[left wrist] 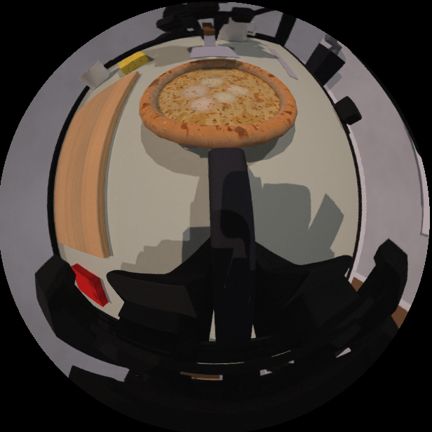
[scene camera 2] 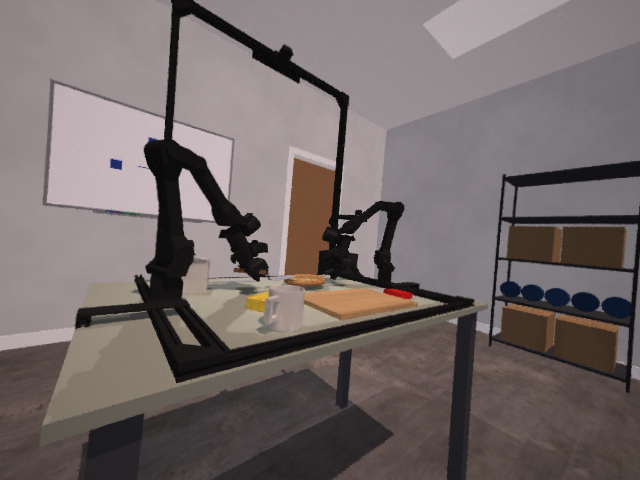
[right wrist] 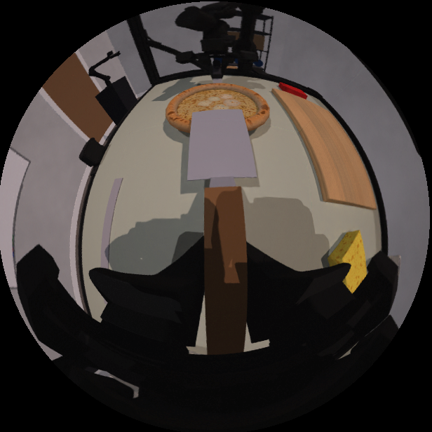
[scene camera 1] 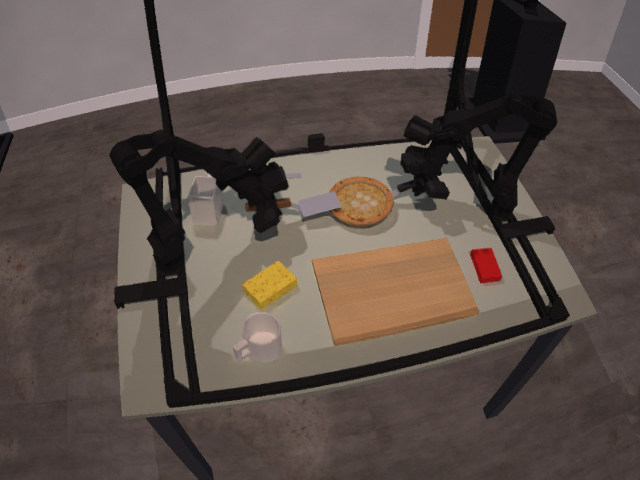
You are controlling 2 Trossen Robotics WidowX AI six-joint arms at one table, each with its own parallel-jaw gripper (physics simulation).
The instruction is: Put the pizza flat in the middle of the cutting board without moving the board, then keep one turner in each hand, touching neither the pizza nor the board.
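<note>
The pizza is flat, face up, behind the cutting board, and apart from it. My left gripper is shut on the dark-handled turner, at the pizza's right in scene camera 1; its blade is mostly hidden beneath the pizza. My right gripper is shut on the wooden-handled turner, whose blade overlaps the pizza's left edge in scene camera 1; contact is unclear.
A yellow sponge and a white mug stand left of the board, a red block right of it. A white container stands by my right arm. A thin pale strip lies behind my right gripper. Black rails border the table.
</note>
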